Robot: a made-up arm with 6 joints. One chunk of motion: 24 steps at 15 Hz.
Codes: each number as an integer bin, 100 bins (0 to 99) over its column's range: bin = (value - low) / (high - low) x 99, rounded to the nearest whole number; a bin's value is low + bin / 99 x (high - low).
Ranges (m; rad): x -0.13..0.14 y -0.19..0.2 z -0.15..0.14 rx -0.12..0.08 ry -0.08..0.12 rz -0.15..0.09
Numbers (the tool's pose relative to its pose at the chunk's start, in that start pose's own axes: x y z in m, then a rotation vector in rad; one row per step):
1: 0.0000 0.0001 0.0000 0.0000 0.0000 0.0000
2: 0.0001 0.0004 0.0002 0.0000 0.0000 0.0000
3: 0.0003 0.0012 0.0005 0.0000 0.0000 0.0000
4: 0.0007 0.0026 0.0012 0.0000 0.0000 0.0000
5: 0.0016 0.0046 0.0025 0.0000 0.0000 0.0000
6: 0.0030 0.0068 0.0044 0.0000 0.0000 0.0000
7: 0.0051 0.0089 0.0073 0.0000 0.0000 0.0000
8: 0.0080 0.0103 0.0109 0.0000 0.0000 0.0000
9: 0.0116 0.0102 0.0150 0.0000 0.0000 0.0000
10: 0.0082 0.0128 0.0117 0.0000 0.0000 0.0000
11: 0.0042 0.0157 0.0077 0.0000 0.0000 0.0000
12: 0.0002 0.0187 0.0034 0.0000 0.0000 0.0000
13: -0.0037 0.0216 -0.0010 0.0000 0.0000 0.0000
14: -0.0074 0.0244 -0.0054 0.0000 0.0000 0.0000
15: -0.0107 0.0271 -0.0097 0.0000 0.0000 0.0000
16: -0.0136 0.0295 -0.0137 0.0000 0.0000 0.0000
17: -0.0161 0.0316 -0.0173 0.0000 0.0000 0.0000
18: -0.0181 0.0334 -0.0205 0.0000 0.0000 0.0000
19: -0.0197 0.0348 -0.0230 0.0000 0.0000 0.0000
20: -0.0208 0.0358 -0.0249 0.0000 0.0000 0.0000
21: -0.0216 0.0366 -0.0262 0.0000 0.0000 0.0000
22: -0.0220 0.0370 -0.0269 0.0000 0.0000 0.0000
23: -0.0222 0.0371 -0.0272 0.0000 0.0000 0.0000
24: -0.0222 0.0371 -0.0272 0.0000 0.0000 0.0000
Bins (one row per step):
1: 48 48 51 59 40 62
2: 48 48 51 59 40 62
3: 48 49 51 59 40 62
4: 48 49 52 59 40 62
5: 48 49 52 59 40 62
6: 49 50 53 59 40 62
7: 50 50 54 59 40 62
8: 51 51 55 59 40 62
9: 52 51 56 59 40 62
10: 51 51 55 59 40 62
11: 49 52 54 59 40 62
12: 48 53 52 59 40 62
13: 46 54 51 59 40 62
14: 45 54 49 59 40 62
15: 44 55 48 59 40 62
16: 43 56 47 59 40 62
17: 42 56 45 59 40 62
18: 41 57 44 59 40 62
19: 40 57 43 59 40 62
20: 40 57 43 59 40 62
21: 40 58 42 59 40 62
22: 40 58 42 59 40 62
23: 40 58 42 59 40 62
24: 40 58 42 59 40 62

